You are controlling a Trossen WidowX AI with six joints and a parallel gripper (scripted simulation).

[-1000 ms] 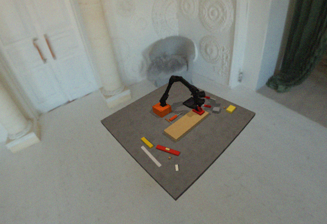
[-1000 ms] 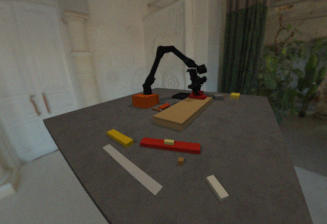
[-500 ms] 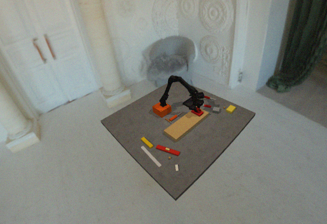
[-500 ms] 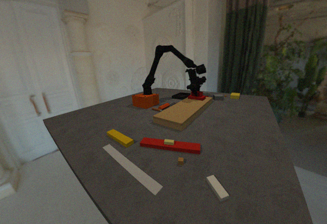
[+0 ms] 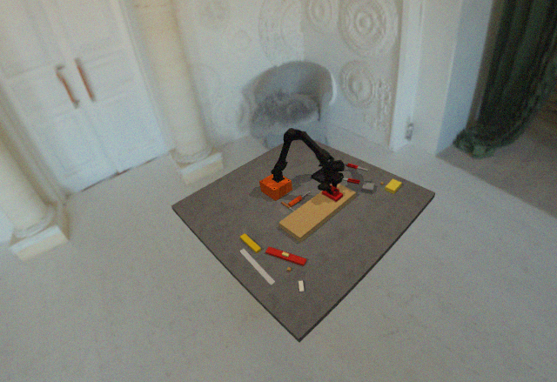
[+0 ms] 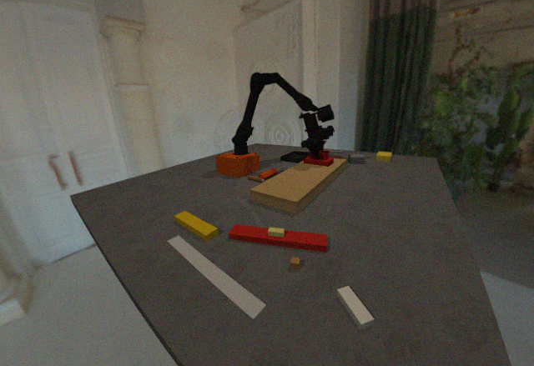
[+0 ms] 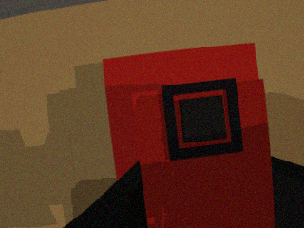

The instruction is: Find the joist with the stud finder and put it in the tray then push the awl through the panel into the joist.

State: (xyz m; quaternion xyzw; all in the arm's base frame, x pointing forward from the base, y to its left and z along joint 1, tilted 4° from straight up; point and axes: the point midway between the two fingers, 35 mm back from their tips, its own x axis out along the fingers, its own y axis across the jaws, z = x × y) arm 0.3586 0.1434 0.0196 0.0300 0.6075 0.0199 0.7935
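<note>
My gripper tip is 220 mm past the black tray, 170 mm to the right of it and 50 mm above it. Round my gripper tip: grey block: 110 mm ahead, 230 mm to the left, 50 mm below; red stud finder: 10 mm ahead, 20 mm above; orange-handled awl: 170 mm behind, 110 mm to the right, 50 mm below.
</note>
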